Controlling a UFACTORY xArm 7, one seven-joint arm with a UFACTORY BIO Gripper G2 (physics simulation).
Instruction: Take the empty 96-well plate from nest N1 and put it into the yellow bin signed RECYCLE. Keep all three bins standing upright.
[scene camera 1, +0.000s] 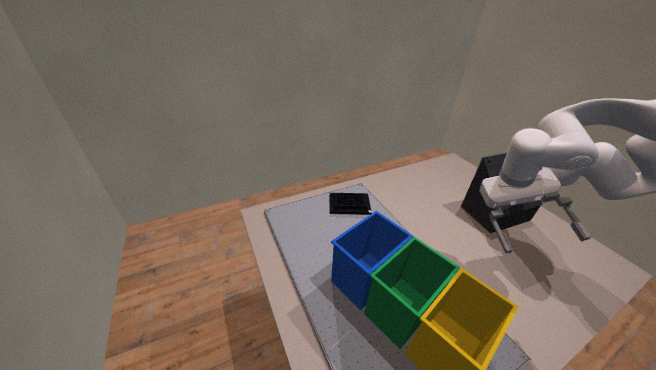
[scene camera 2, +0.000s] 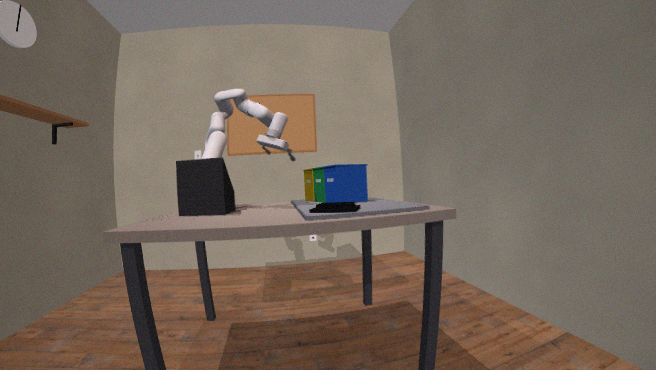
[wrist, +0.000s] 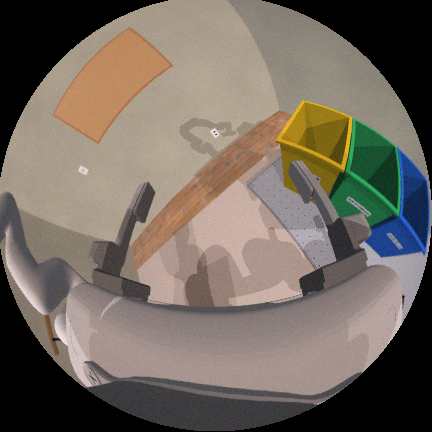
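Seen in the pictures: hand, tool point: (scene camera 1: 541, 237) (scene camera 2: 280, 155) (wrist: 218, 188); arm's base, link origin: (scene camera 2: 205, 177).
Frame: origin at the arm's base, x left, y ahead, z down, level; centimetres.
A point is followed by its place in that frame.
A flat black object (scene camera 1: 350, 203) {x -16.5, y 59.5, z 12.7 cm} (scene camera 2: 335, 208) {x -23.4, y 58.3, z 14.2 cm} lies at the far end of the grey board in scene view 1; nest and any plate in it cannot be told apart. The yellow bin (scene camera 1: 434, 345) {x 40.3, y 62.3, z 2.6 cm} (scene camera 2: 309, 192) {x 33.8, y 46.5, z 10.6 cm} (wrist: 312, 120) {x 45.1, y 59.6, z 2.8 cm} stands upright at the end of a row of three; its sign is not readable. The green bin (scene camera 1: 392, 320) {x 31.7, y 66.6, z 7.0 cm} (scene camera 2: 319, 191) {x 22.0, y 52.4, z 9.9 cm} (wrist: 375, 155) {x 27.8, y 68.2, z 3.6 cm} is in the middle, the blue bin (scene camera 1: 348, 280) {x 18.7, y 73.0, z 7.5 cm} (scene camera 2: 346, 183) {x 7.8, y 65.3, z 6.2 cm} (wrist: 419, 195) at the other end, both upright. My gripper (scene camera 1: 545, 242) {x 30.9, y 31.2, z -10.9 cm} (scene camera 2: 281, 155) {x 30.9, y 31.2, z -10.9 cm} (wrist: 223, 182) {x 30.9, y 31.2, z -10.9 cm} is open and empty, in the air beside the bins.
The grey board (scene camera 1: 300, 240) {x -4.9, y 81.7, z 15.4 cm} (scene camera 2: 395, 206) {x -18.0, y 81.2, z 15.4 cm} (wrist: 270, 192) {x 40.2, y 39.1, z 15.4 cm} lies on the table (scene camera 1: 420, 177) {x -31.1, y 17.6, z 16.7 cm} (scene camera 2: 260, 230) {x -39.5, y 35.6, z 18.0 cm} (wrist: 222, 225) {x 39.5, y 21.5, z 16.7 cm} under the bins and the black object. A tall black box (scene camera 1: 475, 200) {x -2.9, y 12.1, z 9.4 cm} (scene camera 2: 200, 187) {x -8.5, y 1.6, z 4.6 cm} stands under the arm. The blue bin is the one nearest the black object.
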